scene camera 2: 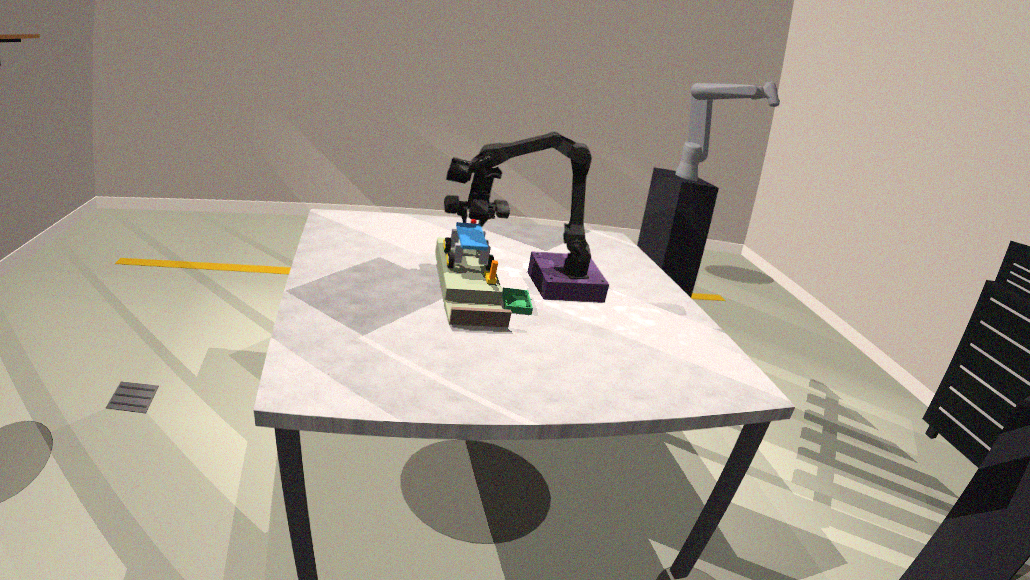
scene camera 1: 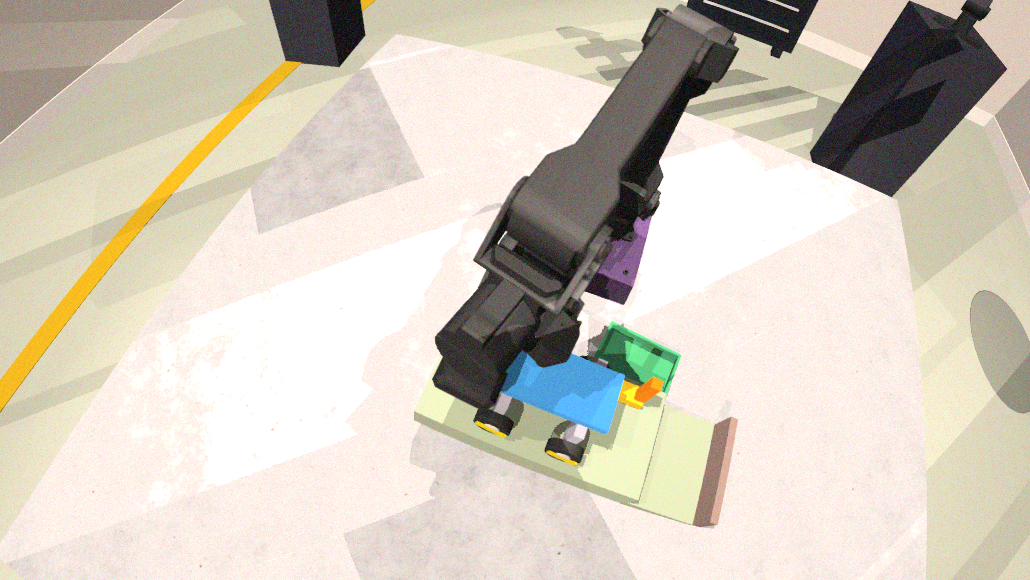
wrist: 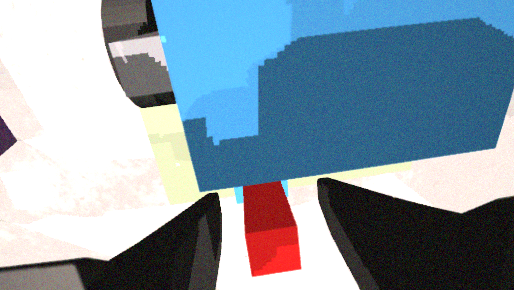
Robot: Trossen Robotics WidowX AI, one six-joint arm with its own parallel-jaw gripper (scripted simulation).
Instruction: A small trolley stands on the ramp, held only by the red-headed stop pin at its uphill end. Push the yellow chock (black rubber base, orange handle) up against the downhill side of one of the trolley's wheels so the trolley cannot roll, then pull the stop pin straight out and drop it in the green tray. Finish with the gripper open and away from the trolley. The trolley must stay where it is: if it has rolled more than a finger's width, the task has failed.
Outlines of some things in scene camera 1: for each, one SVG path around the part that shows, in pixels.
My gripper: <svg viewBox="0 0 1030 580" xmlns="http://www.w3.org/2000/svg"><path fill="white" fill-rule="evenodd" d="M442 357L432 378L435 388L480 410L485 410L495 405L508 375L506 371L493 387L483 387L463 377ZM582 299L577 301L571 298L558 317L548 311L540 315L541 324L539 329L523 348L523 351L530 358L533 358L540 367L544 368L565 363L569 359L580 336L579 328L582 322L578 321L578 318L584 306ZM489 271L485 271L477 288L485 280L487 280ZM505 233L499 244L503 244L513 250L518 241Z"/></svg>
A blue trolley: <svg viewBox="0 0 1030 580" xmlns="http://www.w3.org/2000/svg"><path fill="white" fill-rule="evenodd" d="M522 350L506 370L508 375L494 408L478 409L473 422L489 433L498 434L501 437L510 435L514 423L504 413L508 409L512 397L558 417L563 417L572 423L566 427L562 439L548 439L544 452L552 458L577 465L577 463L581 462L585 452L577 443L584 439L587 428L602 434L606 434L609 431L625 376L611 370L608 362L600 358L584 355L577 356L572 353L565 363L543 368L537 365L535 360Z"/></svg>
A yellow chock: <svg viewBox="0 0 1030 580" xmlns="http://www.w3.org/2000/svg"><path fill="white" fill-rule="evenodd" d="M663 381L654 377L639 387L624 380L618 401L640 409L644 402L661 391Z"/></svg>
